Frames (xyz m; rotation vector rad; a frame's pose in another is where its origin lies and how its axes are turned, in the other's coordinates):
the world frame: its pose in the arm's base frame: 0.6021 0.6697 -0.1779 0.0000 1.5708 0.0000
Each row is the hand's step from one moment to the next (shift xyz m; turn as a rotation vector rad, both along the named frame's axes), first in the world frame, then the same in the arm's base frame.
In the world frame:
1: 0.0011 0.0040 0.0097 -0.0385 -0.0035 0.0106
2: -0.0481 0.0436 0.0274 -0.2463 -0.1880 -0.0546
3: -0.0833 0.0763 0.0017 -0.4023 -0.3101 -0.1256
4: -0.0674 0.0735 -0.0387 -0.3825 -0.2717 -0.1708
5: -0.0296 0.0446 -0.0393 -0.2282 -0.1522 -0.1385
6: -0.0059 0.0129 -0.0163 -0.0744 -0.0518 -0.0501
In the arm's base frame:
1: 0.0097 0.0040 -0.0011 0.0106 -0.0035 0.0385
2: 0.0274 0.0436 0.0481 -0.0546 -0.1880 0.2463
3: 0.0017 0.0763 0.0833 -0.1256 -0.3101 0.4023
4: -0.0387 0.0735 0.0674 -0.1708 -0.2717 0.3825
5: -0.0393 0.0446 0.0296 -0.1385 -0.1522 0.2282
6: -0.0163 0.0129 0.0059 -0.0501 -0.0518 0.0744

